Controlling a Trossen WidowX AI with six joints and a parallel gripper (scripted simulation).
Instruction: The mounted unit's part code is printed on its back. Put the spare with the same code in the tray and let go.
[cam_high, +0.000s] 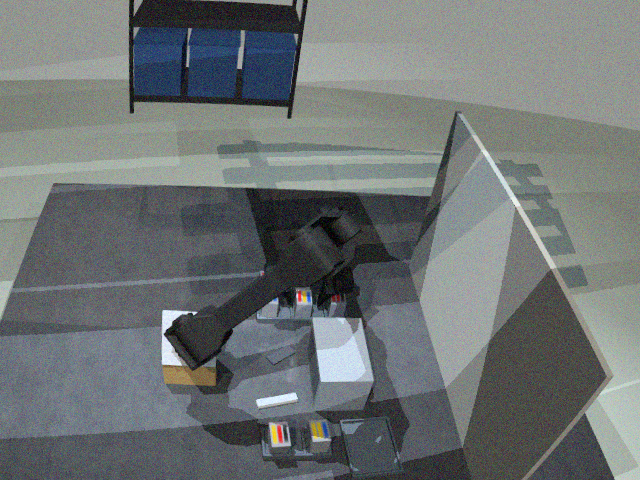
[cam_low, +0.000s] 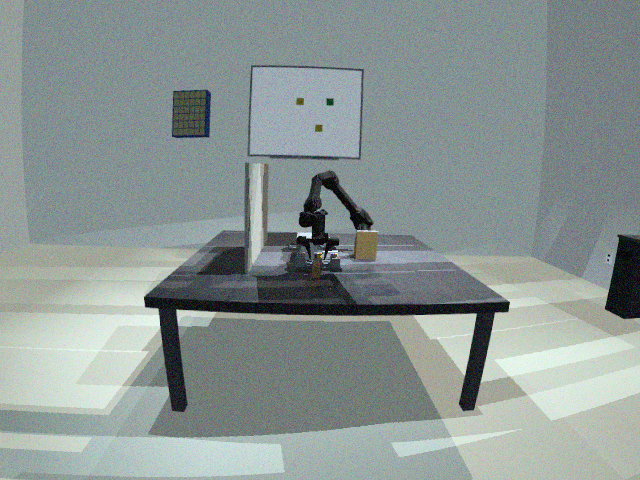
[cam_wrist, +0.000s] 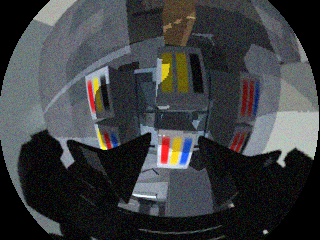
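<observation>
Now: the spare 2 cm above my gripper tip. From my gripper tip the other things lie so: mounted unit (18 cm to the right, 3 cm ahead, 2 cm above); then tall panel (27 cm ahead, 22 cm to the right, 20 cm above).
</observation>
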